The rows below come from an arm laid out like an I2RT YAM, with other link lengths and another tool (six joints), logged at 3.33 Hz.
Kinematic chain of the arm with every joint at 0, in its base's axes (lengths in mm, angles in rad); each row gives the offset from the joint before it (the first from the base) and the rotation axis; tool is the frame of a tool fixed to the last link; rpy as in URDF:
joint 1: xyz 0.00 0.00 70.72 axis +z
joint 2: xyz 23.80 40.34 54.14 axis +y
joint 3: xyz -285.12 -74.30 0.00 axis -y
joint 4: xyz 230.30 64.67 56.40 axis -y
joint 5: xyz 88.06 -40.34 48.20 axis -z
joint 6: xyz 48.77 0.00 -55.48 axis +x
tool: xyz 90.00 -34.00 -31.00 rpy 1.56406 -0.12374 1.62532
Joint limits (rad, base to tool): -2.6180..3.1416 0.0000..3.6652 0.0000..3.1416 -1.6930..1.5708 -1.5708..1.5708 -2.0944..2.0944
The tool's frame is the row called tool.
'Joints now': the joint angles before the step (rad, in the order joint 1, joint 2, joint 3, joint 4, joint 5, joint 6). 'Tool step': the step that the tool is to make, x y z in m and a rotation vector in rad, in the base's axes. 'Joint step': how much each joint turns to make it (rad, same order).
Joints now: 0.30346, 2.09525, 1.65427, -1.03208, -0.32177, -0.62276
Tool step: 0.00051, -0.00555, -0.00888, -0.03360, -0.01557, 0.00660
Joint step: -0.00039, -0.00001, -0.03893, 0.04044, 0.03585, -0.01107
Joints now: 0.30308, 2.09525, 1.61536, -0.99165, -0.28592, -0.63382
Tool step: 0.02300, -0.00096, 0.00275, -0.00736, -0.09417, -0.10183
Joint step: -0.00267, -0.00076, 0.00037, 0.11140, 0.04997, 0.09575
